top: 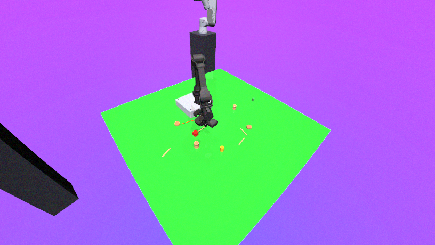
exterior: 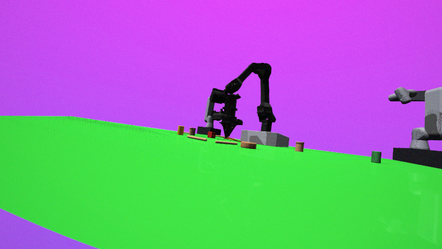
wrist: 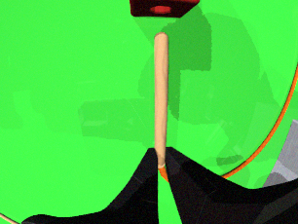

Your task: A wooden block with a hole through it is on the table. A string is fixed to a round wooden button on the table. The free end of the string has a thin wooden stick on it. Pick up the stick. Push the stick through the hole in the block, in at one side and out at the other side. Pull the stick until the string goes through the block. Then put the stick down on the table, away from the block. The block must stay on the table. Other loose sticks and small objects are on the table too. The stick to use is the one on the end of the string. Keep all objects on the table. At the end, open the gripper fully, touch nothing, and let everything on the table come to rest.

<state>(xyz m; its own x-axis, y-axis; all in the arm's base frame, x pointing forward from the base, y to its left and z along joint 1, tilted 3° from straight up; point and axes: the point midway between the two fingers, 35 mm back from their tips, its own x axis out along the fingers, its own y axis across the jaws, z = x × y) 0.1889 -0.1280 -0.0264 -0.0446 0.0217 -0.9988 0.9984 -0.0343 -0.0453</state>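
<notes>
My gripper tip is 10 cm to the left of the red block. Also, from my gripper tip: round wooden button: 18 cm behind, 12 cm to the right, 1 cm below; thin wooden stick: 1 cm to the right; tan cylinder: 16 cm to the right, 7 cm ahead, 1 cm above.
</notes>
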